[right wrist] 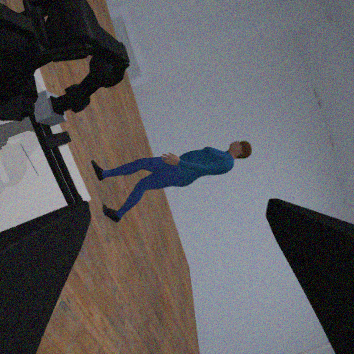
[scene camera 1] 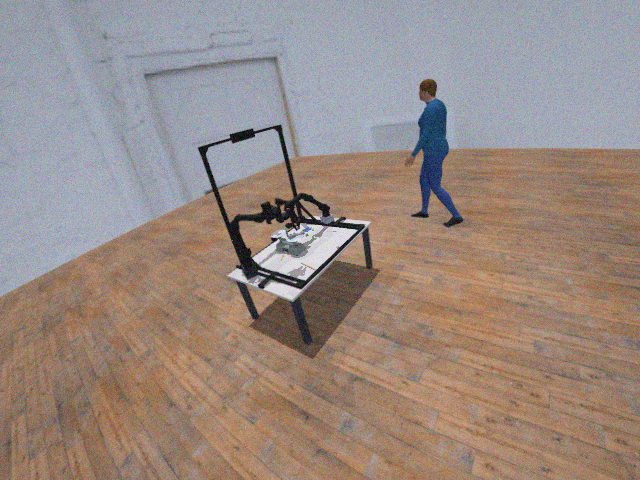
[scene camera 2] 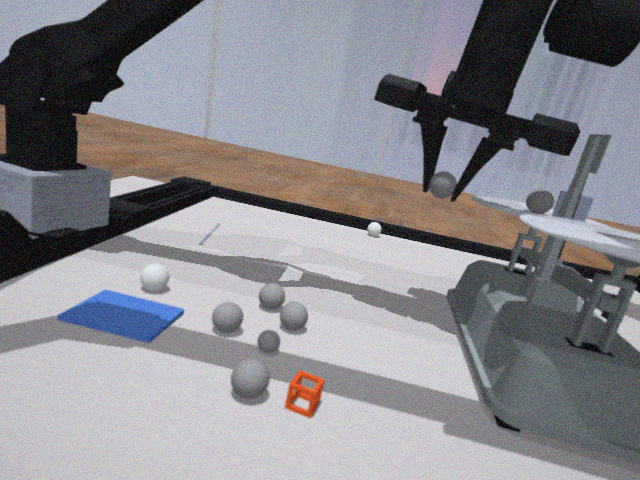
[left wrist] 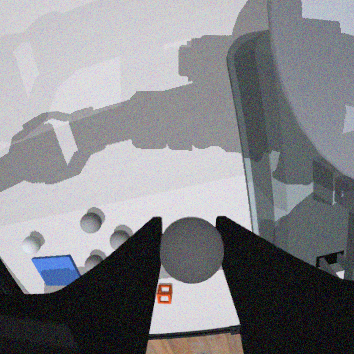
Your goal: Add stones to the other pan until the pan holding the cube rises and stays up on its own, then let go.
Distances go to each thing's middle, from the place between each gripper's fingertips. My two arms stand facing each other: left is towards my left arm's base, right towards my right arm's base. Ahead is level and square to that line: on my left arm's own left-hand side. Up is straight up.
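Labels:
Orange wire cube [scene camera 2: 313, 396], measured from my left hand: 14 cm below, 20 cm behind, 7 cm to the left. The blue flat pad [scene camera 2: 112, 312], from the same hand, is 14 cm below, 16 cm behind and 25 cm to the left. As for the grey balance scale [left wrist: 284, 80], my left gripper is 3 cm above it, 2 cm past it and 13 cm to the left of it.
From my right hand, the orange wire cube is 48 cm below, 42 cm behind and 29 cm to the left; the blue flat pad is 48 cm below, 37 cm behind and 47 cm to the left. The grey balance scale is 37 cm below my right hand, 9 cm to the left of it and 23 cm behind it.

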